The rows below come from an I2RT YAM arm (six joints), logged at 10 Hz.
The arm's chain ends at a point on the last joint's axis. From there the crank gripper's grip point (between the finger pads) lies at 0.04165 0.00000 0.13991 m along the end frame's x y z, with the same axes.
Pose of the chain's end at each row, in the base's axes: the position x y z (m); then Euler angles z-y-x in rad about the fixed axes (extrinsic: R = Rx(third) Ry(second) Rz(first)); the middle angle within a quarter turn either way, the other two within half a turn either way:
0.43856 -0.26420 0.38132 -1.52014 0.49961 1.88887
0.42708 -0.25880 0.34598 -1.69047 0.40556 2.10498
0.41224 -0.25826 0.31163 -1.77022 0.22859 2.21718
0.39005 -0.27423 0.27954 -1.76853 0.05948 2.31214
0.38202 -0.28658 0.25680 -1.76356 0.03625 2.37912
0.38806 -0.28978 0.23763 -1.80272 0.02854 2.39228
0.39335 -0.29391 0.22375 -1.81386 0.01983 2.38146
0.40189 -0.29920 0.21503 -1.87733 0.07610 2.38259
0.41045 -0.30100 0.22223 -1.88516 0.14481 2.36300
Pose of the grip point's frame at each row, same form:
0.50744 -0.36688 0.30372 -1.52014 0.49961 1.88887
0.47771 -0.35008 0.24393 -1.69047 0.40556 2.10498
0.43591 -0.34394 0.19584 -1.77022 0.22859 2.21718
0.39020 -0.35002 0.15478 -1.76853 0.05948 2.31214
0.37912 -0.35379 0.12725 -1.76356 0.03625 2.37912
0.38248 -0.35555 0.10743 -1.80272 0.02854 2.39228
0.38610 -0.36113 0.09437 -1.81386 0.01983 2.38146
0.40000 -0.36706 0.08580 -1.87733 0.07610 2.38259
0.41790 -0.37133 0.09453 -1.88516 0.14481 2.36300

